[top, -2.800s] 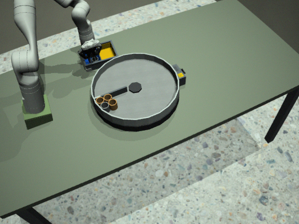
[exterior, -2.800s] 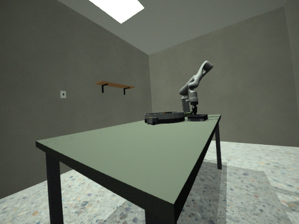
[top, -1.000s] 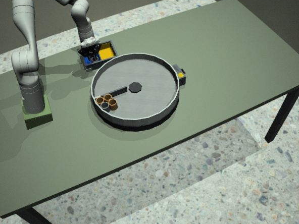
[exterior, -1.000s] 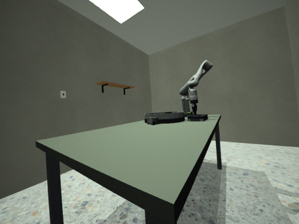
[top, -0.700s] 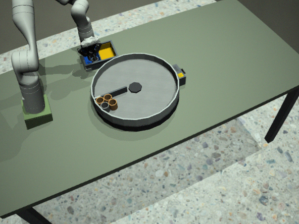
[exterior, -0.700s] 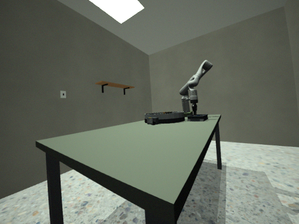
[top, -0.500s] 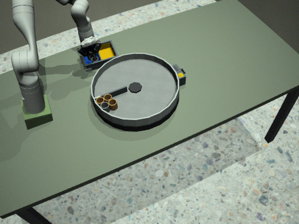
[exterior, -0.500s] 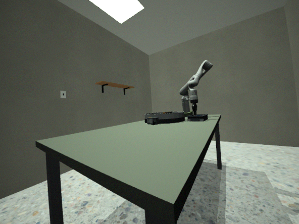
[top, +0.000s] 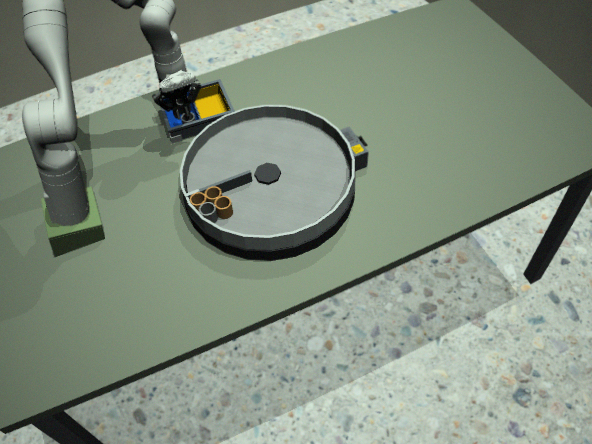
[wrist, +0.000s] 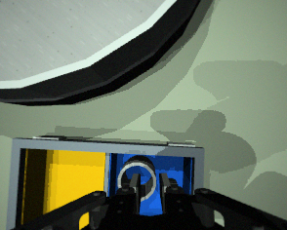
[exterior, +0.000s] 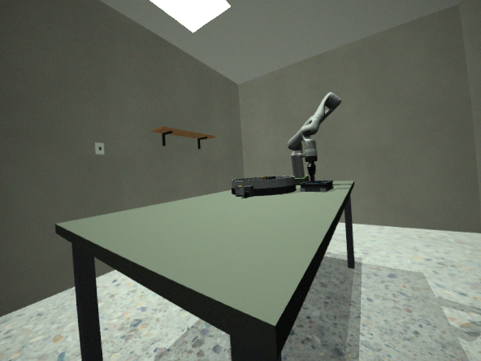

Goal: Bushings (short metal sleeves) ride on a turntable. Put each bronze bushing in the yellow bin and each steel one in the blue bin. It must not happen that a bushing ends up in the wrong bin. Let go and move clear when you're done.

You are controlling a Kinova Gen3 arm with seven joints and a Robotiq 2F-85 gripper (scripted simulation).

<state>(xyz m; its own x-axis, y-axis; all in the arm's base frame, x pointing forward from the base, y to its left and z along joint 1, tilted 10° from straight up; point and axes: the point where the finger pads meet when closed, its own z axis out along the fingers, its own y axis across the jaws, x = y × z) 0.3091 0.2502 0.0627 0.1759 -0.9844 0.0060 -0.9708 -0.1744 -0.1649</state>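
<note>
Right now my hand is 270 mm to the left of the turntable, 180 mm short of it and 20 mm above it.
</note>
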